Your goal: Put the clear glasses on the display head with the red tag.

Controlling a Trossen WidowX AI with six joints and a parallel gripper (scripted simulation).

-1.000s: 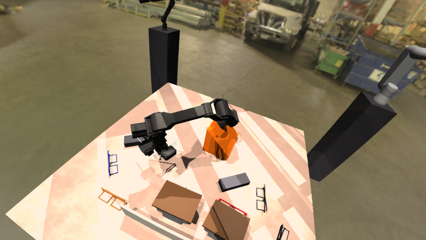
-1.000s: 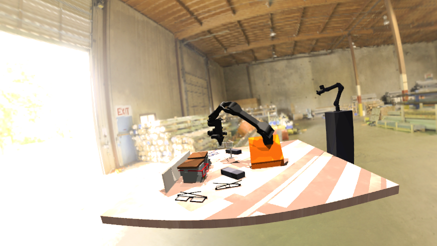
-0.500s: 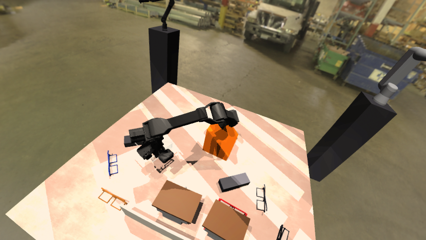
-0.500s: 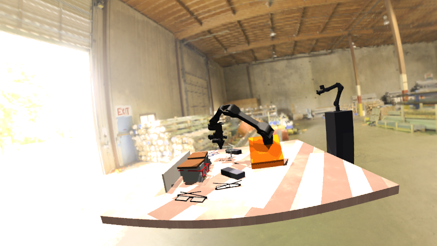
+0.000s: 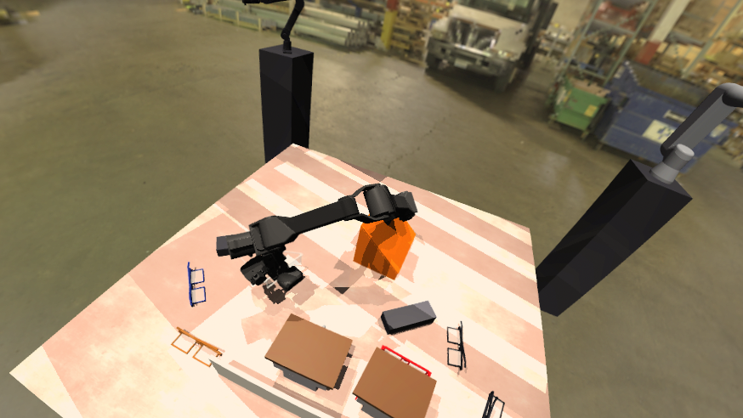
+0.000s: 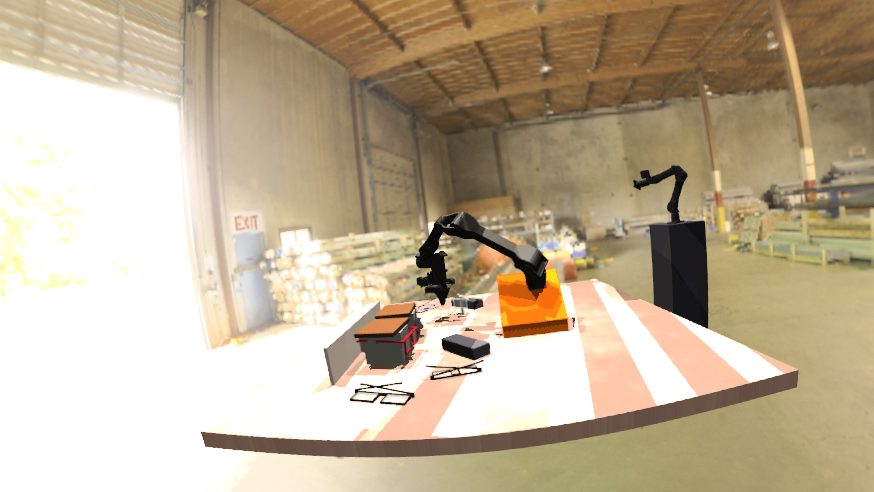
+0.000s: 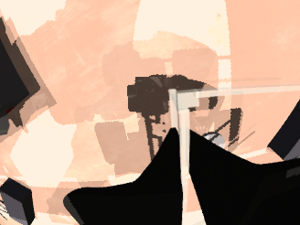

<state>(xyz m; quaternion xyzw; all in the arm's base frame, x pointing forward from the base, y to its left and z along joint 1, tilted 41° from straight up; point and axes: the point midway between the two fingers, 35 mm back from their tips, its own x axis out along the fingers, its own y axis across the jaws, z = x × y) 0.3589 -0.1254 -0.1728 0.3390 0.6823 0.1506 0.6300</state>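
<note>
The small post lies 70 mm behind my gripper tip, 30 mm to the right of it and 40 mm below it. The rest, counted from my gripper tip: white panel (250 mm ahead, 320 mm to the left, 10 mm below).
</note>
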